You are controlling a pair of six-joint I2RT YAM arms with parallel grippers.
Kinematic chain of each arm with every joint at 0, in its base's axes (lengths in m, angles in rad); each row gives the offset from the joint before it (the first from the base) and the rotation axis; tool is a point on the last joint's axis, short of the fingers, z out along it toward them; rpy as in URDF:
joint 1: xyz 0 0 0.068 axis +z
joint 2: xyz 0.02 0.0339 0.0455 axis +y
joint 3: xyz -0.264 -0.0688 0 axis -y
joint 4: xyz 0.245 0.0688 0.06 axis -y
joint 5: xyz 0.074 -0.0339 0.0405 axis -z
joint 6: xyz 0.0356 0 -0.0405 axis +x
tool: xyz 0 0 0 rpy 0 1.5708 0
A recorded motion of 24 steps. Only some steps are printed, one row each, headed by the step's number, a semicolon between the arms.
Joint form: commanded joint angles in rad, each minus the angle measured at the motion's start. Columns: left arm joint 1, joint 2, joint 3, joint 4, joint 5, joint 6; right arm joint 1, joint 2, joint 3, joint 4, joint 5, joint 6.
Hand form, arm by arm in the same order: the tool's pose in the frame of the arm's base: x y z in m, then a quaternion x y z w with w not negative. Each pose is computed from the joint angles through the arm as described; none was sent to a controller.
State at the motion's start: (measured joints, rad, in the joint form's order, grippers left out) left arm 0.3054 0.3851 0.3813 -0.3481 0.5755 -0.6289; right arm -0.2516 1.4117 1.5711 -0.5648 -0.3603 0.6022
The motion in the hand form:
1: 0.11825 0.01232 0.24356 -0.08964 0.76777 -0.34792 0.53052; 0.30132 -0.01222 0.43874 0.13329 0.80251 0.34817 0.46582
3: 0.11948 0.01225 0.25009 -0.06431 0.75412 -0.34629 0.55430; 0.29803 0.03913 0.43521 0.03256 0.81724 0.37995 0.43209
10: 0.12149 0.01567 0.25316 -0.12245 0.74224 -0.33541 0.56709; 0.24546 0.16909 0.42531 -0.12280 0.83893 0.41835 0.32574
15: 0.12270 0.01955 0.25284 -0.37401 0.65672 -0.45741 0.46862; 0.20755 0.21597 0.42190 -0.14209 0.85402 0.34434 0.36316
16: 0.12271 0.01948 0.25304 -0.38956 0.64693 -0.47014 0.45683; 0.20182 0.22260 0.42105 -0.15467 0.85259 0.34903 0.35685
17: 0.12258 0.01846 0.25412 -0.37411 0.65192 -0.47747 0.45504; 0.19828 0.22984 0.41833 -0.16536 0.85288 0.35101 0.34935
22: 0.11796 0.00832 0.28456 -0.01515 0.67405 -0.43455 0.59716; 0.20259 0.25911 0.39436 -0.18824 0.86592 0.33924 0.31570
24: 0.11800 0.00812 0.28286 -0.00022 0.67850 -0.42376 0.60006; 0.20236 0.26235 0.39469 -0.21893 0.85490 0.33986 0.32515
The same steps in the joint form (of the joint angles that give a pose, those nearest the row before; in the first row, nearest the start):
1: 0.0054 -0.0050 -0.0057 0.0812 0.1809 0.1209; 0.1499 -0.0130 0.0152 -0.0107 -0.1839 -0.0042
3: 0.0054 -0.0050 -0.0057 0.1476 0.1980 0.1297; 0.3178 -0.0130 0.0099 -0.0317 -0.2140 -0.0755
10: 0.0053 -0.0050 -0.0057 0.1831 0.0988 0.0378; 0.8030 -0.0130 0.0091 -0.1240 -0.0881 -0.0748
15: 0.0054 -0.0050 -0.0057 0.1839 -0.0156 -0.5718; 1.0433 -0.0130 0.0091 -0.1430 0.2460 -0.0744
16: 0.0054 -0.0050 -0.0057 0.1858 -0.0133 -0.6233; 1.0723 -0.0099 0.0092 -0.1431 0.2453 -0.0744
17: 0.0054 -0.0049 -0.0057 0.1953 0.0180 -0.6130; 1.0971 0.0000 0.0092 -0.1423 0.2453 -0.0744
22: 0.0054 -0.0049 -0.0057 0.5017 0.3365 -0.1408; 1.1463 0.0843 0.0092 -0.1312 0.2449 -0.0755
24: 0.0053 -0.0049 -0.0057 0.4841 0.3456 -0.0912; 1.1513 0.0889 0.0091 -0.1121 0.2289 -0.1343

